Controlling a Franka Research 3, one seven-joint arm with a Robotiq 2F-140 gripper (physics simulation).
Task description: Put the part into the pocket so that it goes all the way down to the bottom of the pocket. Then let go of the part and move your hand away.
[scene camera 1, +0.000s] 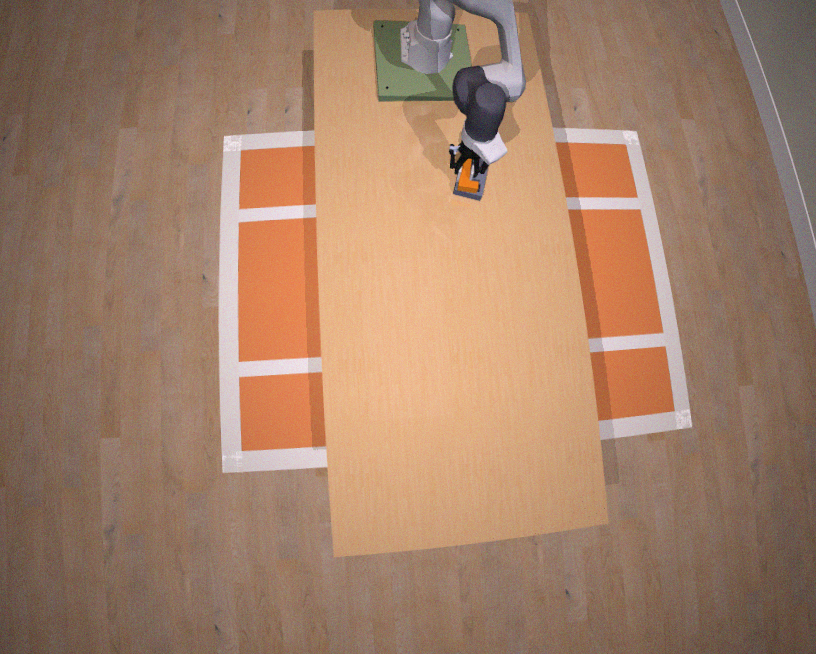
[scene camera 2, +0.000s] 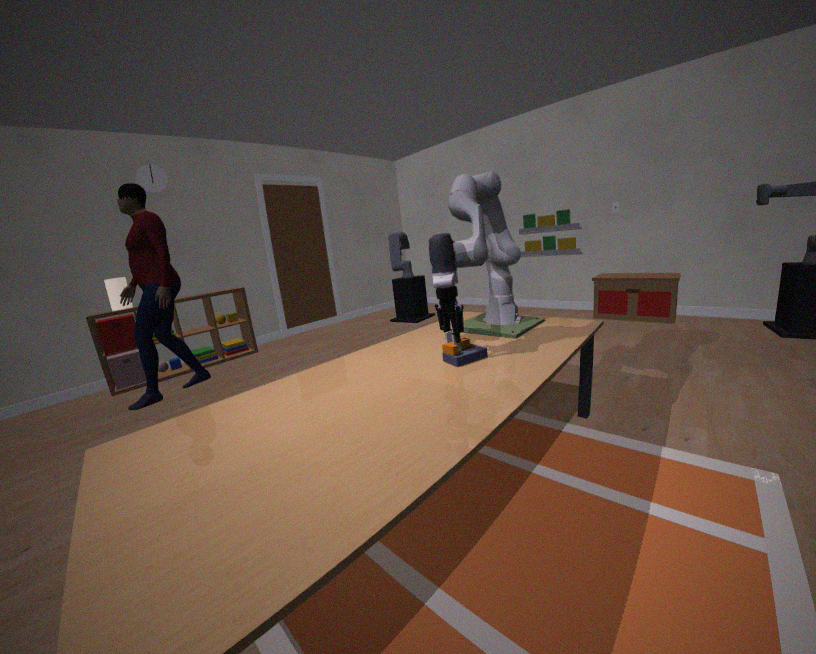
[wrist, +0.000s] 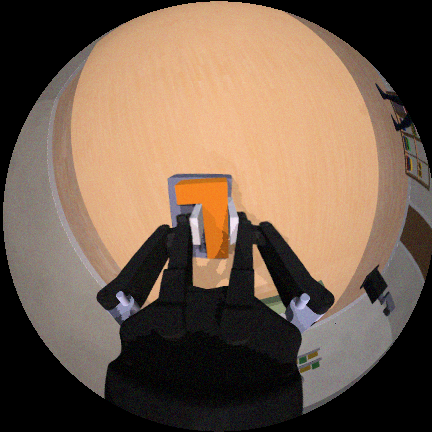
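Note:
The orange L-shaped part (scene camera 1: 467,183) (scene camera 2: 450,348) (wrist: 202,192) is over the blue-grey pocket block (scene camera 1: 468,195) (scene camera 2: 469,356) (wrist: 172,201). My gripper (scene camera 1: 469,168) (scene camera 2: 454,337) (wrist: 215,206) is shut on the part's long arm, one pale pad on each side. In the wrist view the short arm lies close to the block's far wall, and the long arm runs along the block's right side. In scene camera 2 the part's top stands above the block's rim. Its underside and the pocket bottom are hidden, so its depth cannot be told.
The block stands on the wooden table (scene camera 1: 449,327) (scene camera 2: 292,436) (wrist: 225,100). The green base plate (scene camera 1: 415,88) (scene camera 2: 507,330) of the arm is behind it. A person (scene camera 2: 153,272) is on the floor beyond the table, near a low shelf unit.

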